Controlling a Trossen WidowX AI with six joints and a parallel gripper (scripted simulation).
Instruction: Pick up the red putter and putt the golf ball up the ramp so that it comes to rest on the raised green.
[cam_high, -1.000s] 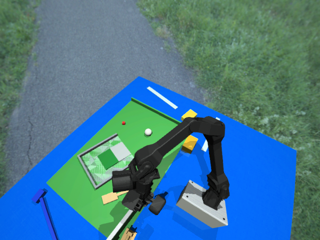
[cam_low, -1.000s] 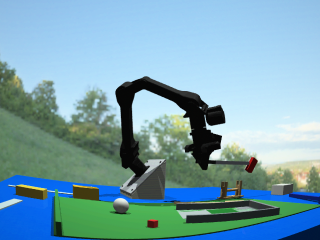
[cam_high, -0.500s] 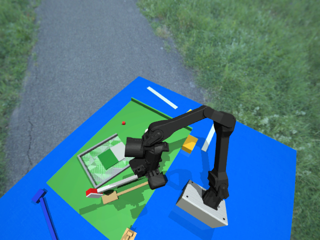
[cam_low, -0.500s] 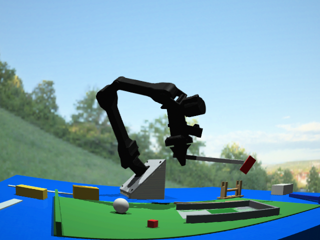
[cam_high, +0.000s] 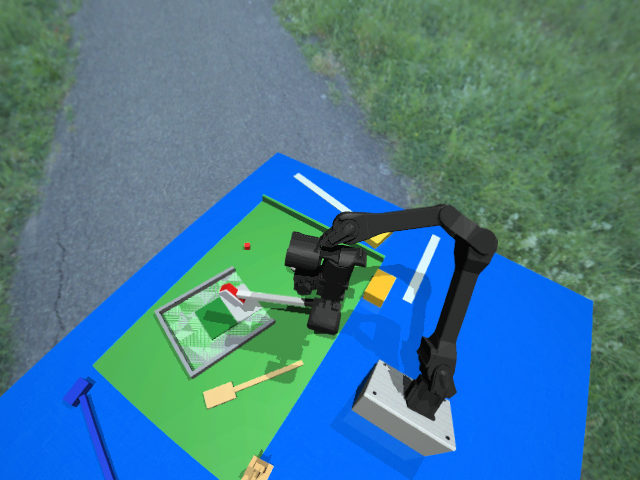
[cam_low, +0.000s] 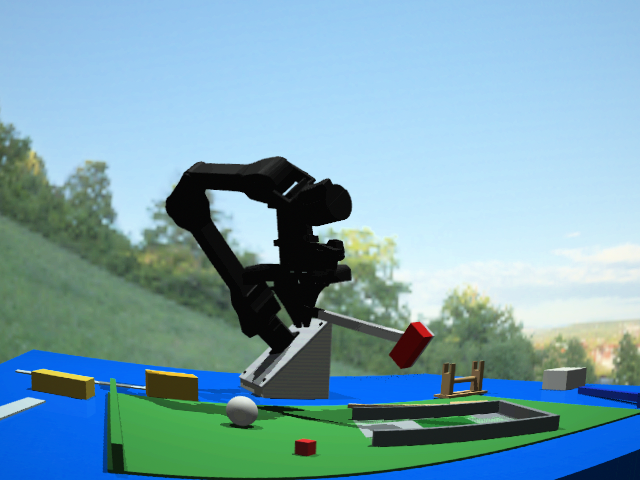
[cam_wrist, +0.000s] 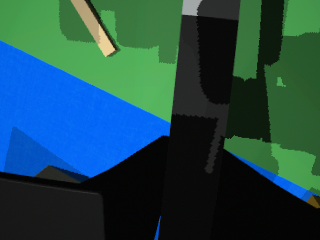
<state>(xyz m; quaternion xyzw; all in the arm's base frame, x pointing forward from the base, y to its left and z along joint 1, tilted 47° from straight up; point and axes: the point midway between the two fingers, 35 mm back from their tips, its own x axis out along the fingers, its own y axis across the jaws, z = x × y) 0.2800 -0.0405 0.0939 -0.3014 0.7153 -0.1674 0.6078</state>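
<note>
The red putter lies 110 mm ahead of my gripper tip and 30 mm to the left of it. Also, from my gripper tip: white golf ball: 160 mm to the right, 160 mm ahead, 120 mm below; tan paddle: 210 mm to the left, 140 mm below, 100 mm ahead; red cube: 330 mm ahead, 150 mm to the right, 130 mm below.
</note>
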